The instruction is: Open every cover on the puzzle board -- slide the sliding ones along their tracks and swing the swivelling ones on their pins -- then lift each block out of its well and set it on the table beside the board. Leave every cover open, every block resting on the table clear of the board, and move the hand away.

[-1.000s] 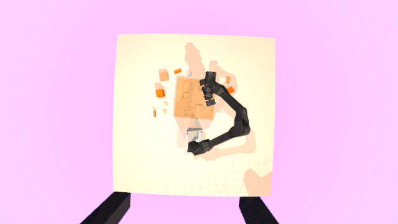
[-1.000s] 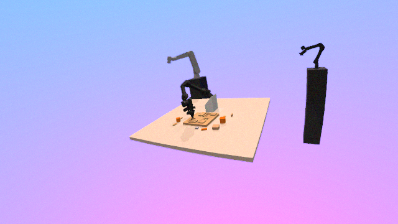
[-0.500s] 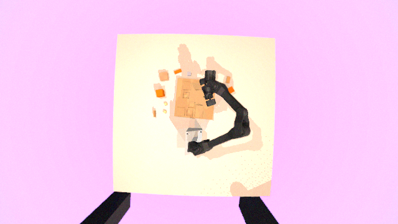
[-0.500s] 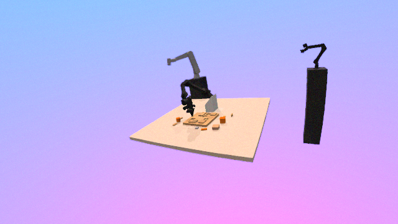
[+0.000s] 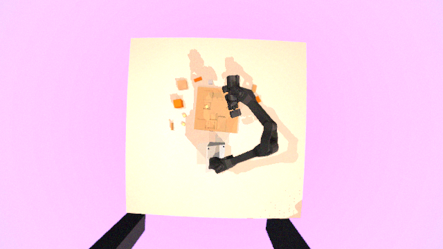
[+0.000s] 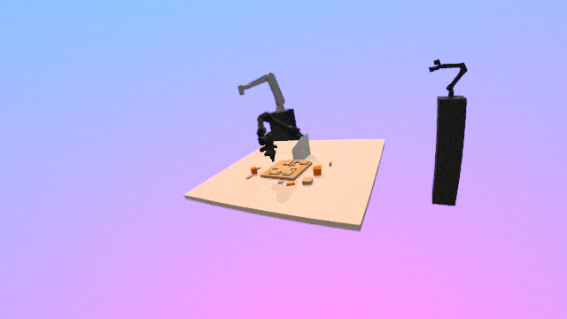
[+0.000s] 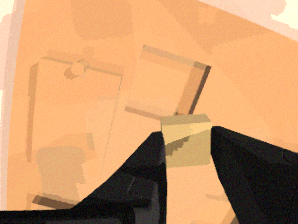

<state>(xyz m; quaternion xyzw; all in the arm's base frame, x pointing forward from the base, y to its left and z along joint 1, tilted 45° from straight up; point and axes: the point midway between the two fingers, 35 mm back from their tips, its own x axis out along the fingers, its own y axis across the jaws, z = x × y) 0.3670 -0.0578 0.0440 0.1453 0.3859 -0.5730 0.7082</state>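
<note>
My gripper tip is now 10 cm to the right of the tan puzzle board, 7 cm above it and 4 cm past it. From my gripper tip the other things lie so: orange bar 24 cm to the left, 16 cm ahead, 9 cm below; then orange cube 35 cm to the left, 7 cm below, 2 cm behind.
</note>
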